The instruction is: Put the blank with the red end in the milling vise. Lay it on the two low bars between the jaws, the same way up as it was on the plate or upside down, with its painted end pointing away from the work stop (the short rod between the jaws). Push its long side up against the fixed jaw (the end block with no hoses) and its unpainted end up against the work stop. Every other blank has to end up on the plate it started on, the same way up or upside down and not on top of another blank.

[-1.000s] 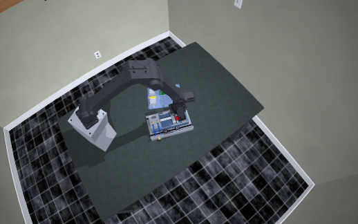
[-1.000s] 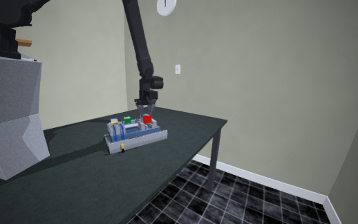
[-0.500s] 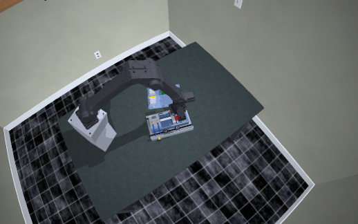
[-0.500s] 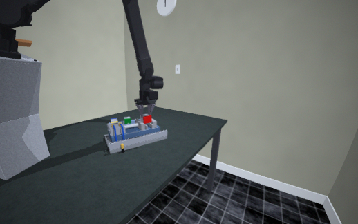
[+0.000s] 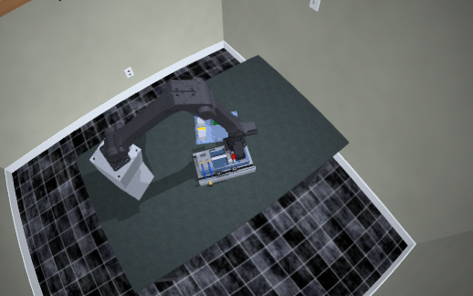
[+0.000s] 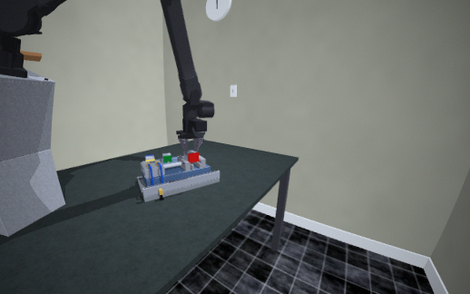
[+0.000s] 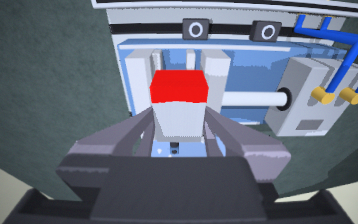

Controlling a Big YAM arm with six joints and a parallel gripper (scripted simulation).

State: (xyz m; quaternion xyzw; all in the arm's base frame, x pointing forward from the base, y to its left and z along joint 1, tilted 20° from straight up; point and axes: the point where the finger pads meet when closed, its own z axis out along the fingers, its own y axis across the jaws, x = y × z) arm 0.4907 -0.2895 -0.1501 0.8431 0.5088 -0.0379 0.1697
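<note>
Now: hand 3 cm short of the work stop, 4 cm to the right of it and 3 cm above it. The rest, counted from my hand: blue plate: 8 cm ahead, 22 cm to the left, 12 cm below; yellow-ended blank: 2 cm behind, 24 cm to the left, 10 cm below; green-ended blank: 10 cm ahead, 26 cm to the left, 10 cm below.
</note>
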